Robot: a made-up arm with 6 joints. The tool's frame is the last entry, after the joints. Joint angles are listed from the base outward.
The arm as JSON. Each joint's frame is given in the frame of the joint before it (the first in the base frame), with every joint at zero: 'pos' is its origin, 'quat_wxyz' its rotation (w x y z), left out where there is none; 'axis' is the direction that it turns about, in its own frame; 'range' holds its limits. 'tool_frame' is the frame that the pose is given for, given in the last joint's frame.
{
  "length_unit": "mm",
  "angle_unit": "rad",
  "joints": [
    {
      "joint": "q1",
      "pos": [
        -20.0,
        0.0,
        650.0
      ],
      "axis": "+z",
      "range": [
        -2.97,
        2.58
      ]
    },
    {
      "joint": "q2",
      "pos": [
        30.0,
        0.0,
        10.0
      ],
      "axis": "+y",
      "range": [
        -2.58,
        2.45
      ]
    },
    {
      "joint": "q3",
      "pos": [
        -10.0,
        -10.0,
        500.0
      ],
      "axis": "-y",
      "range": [
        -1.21,
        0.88
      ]
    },
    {
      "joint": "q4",
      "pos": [
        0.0,
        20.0,
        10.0
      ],
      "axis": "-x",
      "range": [
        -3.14,
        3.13
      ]
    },
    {
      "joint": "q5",
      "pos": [
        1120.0,
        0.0,
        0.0
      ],
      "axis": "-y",
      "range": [
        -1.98,
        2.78
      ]
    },
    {
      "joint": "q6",
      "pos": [
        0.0,
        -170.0,
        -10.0
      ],
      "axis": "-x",
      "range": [
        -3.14,
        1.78
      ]
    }
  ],
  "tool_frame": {
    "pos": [
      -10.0,
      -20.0,
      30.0
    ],
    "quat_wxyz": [
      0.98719,
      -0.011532,
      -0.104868,
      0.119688
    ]
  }
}
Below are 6 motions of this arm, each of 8 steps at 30 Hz.
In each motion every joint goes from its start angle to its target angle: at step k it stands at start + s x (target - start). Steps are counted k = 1, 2, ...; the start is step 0. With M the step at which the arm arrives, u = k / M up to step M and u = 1 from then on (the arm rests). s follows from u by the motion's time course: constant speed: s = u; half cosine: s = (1 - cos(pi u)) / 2; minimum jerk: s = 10 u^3 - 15 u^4 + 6 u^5.
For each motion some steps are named. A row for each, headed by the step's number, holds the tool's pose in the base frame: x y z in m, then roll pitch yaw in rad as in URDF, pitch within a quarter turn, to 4 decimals.
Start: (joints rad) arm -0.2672 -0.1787 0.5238 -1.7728 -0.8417 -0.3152
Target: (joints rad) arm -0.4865 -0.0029 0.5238 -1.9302 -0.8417 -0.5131
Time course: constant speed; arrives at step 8
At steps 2, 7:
2: 0.8990 -0.2609 1.6924 1.6921 -0.8145 0.4386
7: 0.9577 -0.4100 1.5858 2.0176 -0.7505 0.1960

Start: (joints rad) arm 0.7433 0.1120 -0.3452 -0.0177 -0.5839 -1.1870
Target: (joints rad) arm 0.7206 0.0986 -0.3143 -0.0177 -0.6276 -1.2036
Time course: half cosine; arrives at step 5
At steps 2, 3, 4, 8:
2: 0.9033 0.5723 0.6848 1.0830 0.7349 0.6049
3: 0.9104 0.5686 0.6988 1.0866 0.7351 0.5961
4: 0.9160 0.5655 0.7102 1.0895 0.7353 0.5890
8: 0.9181 0.5643 0.7145 1.0906 0.7353 0.5863

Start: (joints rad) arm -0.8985 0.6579 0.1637 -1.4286 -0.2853 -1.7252
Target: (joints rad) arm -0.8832 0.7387 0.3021 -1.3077 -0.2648 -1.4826
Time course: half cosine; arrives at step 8
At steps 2, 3, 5, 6, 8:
2: 0.7464 -0.9464 0.3765 3.0613 0.7257 -0.8662
3: 0.7521 -0.9567 0.3801 2.9924 0.7061 -0.8836
5: 0.7654 -0.9809 0.3890 2.8355 0.6564 -0.9181
6: 0.7711 -0.9911 0.3931 2.7712 0.6342 -0.9300
8: 0.7762 -1.0002 0.3969 2.7141 0.6136 -0.9394

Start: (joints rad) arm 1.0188 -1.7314 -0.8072 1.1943 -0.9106 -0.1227
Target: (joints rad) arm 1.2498 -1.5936 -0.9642 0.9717 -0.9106 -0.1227
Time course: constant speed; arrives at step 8
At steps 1, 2, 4, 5, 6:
1: 0.0711 0.0597 1.5762 -0.6503 -0.3253 0.5223
2: 0.0911 0.0918 1.5623 -0.6529 -0.2843 0.5732
4: 0.1246 0.1579 1.5299 -0.6533 -0.2013 0.6715
5: 0.1381 0.1914 1.5115 -0.6512 -0.1594 0.7192
6: 0.1494 0.2251 1.4918 -0.6478 -0.1171 0.7660

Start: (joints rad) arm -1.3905 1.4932 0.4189 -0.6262 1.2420 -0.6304
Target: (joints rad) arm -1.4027 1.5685 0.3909 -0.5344 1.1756 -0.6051
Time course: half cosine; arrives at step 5
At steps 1, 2, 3, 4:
1: 0.0000 -0.9593 -0.3336 0.8826 -0.3888 -1.9852
2: -0.0097 -0.9374 -0.3514 0.8509 -0.3568 -1.9523
3: -0.0215 -0.9098 -0.3727 0.8142 -0.3157 -1.9137
4: -0.0308 -0.8871 -0.3893 0.7864 -0.2811 -1.8839

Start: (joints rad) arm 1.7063 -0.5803 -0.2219 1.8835 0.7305 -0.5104
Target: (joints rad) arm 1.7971 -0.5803 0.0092 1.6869 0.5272 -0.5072
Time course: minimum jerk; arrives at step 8
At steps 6, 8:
6: -0.1797 0.5489 1.8439 -1.5771 -0.1757 2.6144
8: -0.1769 0.5298 1.8638 -1.5776 -0.2145 2.6174

